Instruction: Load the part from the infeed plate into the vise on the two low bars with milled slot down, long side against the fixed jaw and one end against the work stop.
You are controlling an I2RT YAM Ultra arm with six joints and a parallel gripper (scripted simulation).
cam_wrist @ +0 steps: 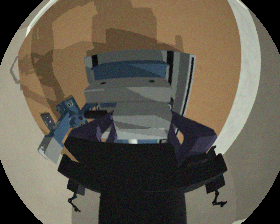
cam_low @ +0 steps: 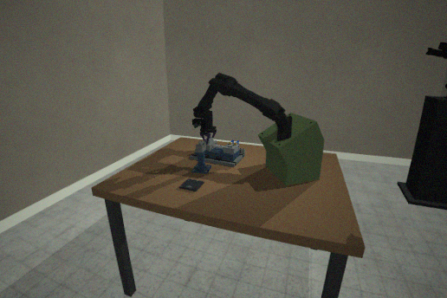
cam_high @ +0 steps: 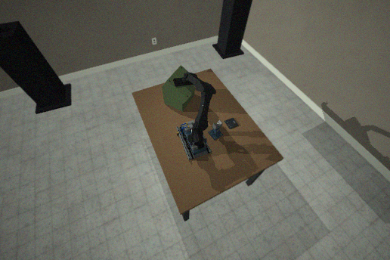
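The part is right at my hand. From my hand the other things lie so: vise: 7 cm behind, 2 cm to the left, 6 cm below; infeed plate: 11 cm behind, 39 cm to the left, 9 cm below.
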